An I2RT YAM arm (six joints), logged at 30 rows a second.
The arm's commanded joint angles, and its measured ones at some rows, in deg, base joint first. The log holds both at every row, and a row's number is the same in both.
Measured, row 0:
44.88, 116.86, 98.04, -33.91, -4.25, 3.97
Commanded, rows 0 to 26:
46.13, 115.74, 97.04, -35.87, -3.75, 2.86
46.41, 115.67, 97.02, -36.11, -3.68, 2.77
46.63, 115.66, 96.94, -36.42, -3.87, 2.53
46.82, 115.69, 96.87, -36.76, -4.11, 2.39
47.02, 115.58, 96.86, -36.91, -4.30, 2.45
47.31, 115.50, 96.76, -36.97, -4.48, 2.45
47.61, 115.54, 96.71, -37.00, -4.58, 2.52
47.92, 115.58, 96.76, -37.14, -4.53, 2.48
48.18, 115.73, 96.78, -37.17, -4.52, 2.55
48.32, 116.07, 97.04, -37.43, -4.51, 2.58
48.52, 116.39, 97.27, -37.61, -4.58, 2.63
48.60, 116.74, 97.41, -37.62, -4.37, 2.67
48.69, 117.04, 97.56, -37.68, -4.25, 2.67
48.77, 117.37, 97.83, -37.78, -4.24, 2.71
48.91, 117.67, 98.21, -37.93, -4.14, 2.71
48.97, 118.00, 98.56, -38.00, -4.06, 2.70
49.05, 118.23, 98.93, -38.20, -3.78, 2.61
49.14, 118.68, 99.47, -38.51, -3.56, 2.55
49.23, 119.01, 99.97, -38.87, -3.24, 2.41
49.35, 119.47, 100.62, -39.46, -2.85, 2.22
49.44, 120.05, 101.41, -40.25, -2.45, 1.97
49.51, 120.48, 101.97, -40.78, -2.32, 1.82
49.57, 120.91, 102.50, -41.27, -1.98, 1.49
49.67, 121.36, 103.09, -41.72, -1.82, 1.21
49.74, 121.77, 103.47, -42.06, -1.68, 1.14
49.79, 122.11, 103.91, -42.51, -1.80, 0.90
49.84, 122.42, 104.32, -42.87, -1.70, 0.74
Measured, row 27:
49.01, 120.95, 102.13, -39.48, -2.55, 1.96
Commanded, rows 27 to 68:
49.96, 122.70, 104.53, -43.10, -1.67, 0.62
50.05, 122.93, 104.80, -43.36, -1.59, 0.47
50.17, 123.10, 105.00, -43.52, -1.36, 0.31
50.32, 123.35, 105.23, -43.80, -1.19, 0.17
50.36, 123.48, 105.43, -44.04, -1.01, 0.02
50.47, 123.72, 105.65, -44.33, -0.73, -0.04
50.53, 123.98, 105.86, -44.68, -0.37, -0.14
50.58, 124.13, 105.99, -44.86, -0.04, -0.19
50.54, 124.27, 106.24, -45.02, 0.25, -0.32
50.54, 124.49, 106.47, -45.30, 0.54, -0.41
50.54, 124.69, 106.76, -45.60, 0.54, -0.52
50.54, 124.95, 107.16, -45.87, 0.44, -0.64
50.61, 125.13, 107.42, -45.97, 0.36, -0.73
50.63, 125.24, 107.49, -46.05, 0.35, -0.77
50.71, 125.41, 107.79, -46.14, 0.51, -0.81
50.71, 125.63, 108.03, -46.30, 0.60, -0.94
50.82, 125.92, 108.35, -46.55, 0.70, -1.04
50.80, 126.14, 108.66, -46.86, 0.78, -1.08
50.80, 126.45, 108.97, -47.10, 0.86, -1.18
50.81, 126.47, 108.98, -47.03, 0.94, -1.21
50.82, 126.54, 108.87, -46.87, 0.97, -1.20
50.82, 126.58, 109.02, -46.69, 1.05, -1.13
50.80, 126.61, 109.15, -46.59, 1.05, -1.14
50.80, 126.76, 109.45, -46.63, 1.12, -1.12
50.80, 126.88, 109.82, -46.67, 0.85, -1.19
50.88, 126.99, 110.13, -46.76, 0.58, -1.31
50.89, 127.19, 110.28, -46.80, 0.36, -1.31
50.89, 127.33, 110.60, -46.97, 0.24, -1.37
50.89, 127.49, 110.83, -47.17, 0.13, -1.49
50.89, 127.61, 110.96, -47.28, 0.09, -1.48
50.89, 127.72, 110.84, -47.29, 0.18, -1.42
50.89, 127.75, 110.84, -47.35, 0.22, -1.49
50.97, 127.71, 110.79, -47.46, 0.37, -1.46
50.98, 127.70, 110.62, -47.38, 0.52, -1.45
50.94, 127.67, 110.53, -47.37, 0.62, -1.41
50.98, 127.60, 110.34, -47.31, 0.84, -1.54
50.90, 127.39, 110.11, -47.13, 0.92, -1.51
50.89, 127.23, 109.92, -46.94, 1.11, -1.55
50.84, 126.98, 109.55, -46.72, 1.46, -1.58
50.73, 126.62, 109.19, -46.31, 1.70, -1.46
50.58, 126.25, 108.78, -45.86, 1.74, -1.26
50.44, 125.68, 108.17, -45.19, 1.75, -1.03
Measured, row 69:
50.30, 124.95, 109.71, -46.06, 0.91, -1.10
